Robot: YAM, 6 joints.
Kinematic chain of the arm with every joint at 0, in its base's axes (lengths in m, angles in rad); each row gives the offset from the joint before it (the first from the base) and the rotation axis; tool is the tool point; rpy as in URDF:
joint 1: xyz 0 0 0.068 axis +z
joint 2: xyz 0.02 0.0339 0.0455 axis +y
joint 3: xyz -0.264 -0.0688 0 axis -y
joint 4: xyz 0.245 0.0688 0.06 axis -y
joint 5: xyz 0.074 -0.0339 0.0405 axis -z
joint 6: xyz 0.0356 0 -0.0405 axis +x
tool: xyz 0 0 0 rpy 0 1.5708 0
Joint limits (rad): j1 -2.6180..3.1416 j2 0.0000..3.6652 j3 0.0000..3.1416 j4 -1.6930..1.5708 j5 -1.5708..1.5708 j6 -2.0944..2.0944
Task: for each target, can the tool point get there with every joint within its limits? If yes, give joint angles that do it. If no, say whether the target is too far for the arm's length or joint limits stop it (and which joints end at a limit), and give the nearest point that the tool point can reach.
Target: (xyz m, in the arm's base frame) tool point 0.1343 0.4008 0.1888
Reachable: yes | joints 1.3136 2.2611 1.8876 -1.3678 0.9009 -0.3759
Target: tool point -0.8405 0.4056 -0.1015
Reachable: no: too far | nearest point -0.5667 0.2735 -0.0299 | short by 0.312 m
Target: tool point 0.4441 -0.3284 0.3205
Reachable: yes | joints -0.6146 2.2866 2.1067 0.1112 0.3497 -0.6183
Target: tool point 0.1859 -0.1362 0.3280
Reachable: yes | joints -0.6992 0.9896 0.6429 0.5426 -0.4487 1.3751
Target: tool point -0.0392 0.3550 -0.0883
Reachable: yes | joints 1.6309 2.5958 1.0702 0.3472 -0.5245 1.2466
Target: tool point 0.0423 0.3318 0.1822
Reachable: yes | joints 1.4665 1.6389 0.9404 -0.1703 0.2137 1.6768
